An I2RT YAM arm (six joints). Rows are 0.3 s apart.
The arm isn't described. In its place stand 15 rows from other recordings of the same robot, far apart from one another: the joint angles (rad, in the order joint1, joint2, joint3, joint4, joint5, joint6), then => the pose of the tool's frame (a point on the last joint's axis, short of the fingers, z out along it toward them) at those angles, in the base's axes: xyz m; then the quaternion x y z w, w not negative.
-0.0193 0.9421 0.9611 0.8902 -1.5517 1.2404 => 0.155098 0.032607 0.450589 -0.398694 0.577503 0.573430 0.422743
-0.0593 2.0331 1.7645 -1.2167 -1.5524 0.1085 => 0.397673 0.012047 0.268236 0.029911 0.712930 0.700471 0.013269
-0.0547 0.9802 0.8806 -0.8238 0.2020 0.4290 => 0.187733 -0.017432 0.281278 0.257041 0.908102 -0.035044 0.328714
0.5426 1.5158 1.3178 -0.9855 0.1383 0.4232 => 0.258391 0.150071 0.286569 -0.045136 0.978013 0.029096 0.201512
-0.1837 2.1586 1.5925 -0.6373 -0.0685 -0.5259 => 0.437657 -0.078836 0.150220 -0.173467 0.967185 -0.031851 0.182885
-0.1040 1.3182 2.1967 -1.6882 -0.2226 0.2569 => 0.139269 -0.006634 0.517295 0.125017 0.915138 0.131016 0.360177
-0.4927 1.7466 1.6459 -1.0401 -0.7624 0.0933 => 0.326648 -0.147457 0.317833 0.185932 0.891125 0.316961 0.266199
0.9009 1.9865 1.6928 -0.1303 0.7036 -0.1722 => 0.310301 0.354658 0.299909 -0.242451 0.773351 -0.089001 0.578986
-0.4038 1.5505 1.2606 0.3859 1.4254 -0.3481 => 0.303746 -0.168089 0.372496 0.497993 0.495035 -0.614566 0.359517
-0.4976 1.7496 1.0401 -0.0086 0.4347 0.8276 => 0.319696 -0.190717 0.189275 0.617230 0.646071 -0.127344 0.430583
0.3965 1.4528 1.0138 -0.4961 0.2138 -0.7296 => 0.280365 0.109193 0.238305 -0.475939 0.816487 -0.151464 0.289637
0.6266 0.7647 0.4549 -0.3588 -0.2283 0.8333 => 0.130068 0.104106 0.211359 0.042851 0.894464 0.365206 0.254406
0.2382 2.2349 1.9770 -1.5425 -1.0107 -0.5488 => 0.394972 0.126940 0.226446 0.282072 -0.824074 -0.490643 0.024637
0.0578 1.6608 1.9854 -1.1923 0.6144 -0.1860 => 0.324099 -0.001802 0.432796 -0.005461 0.900909 -0.304339 0.309371
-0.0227 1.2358 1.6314 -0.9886 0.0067 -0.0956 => 0.226983 -0.005392 0.451356 -0.030600 0.882317 -0.030716 0.468655
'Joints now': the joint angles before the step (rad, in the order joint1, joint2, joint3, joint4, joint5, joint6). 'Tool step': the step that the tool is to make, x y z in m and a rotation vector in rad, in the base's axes. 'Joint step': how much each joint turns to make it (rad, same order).
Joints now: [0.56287 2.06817 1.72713 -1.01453 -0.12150 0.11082]
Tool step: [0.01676 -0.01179 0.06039 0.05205 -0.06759 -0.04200]
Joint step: [-0.04501 0.00000 0.23043 -0.14574 -0.01029 -0.00037]
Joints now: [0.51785 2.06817 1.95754 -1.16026 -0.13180 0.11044]
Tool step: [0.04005 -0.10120 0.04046 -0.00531 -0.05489 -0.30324]
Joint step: [-0.25214 -0.00001 0.15717 -0.10415 0.04082 0.04044]
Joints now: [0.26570 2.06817 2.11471 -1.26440 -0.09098 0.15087]
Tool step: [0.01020 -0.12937 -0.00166 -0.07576 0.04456 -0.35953]
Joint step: [-0.30060 -0.00002 0.00112 -0.05226 0.08506 0.03358]
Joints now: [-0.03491 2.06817 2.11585 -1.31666 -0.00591 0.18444]
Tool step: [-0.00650 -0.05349 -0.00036 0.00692 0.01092 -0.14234]
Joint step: [-0.12854 -0.00002 0.00000 -0.01146 -0.00152 0.01489]
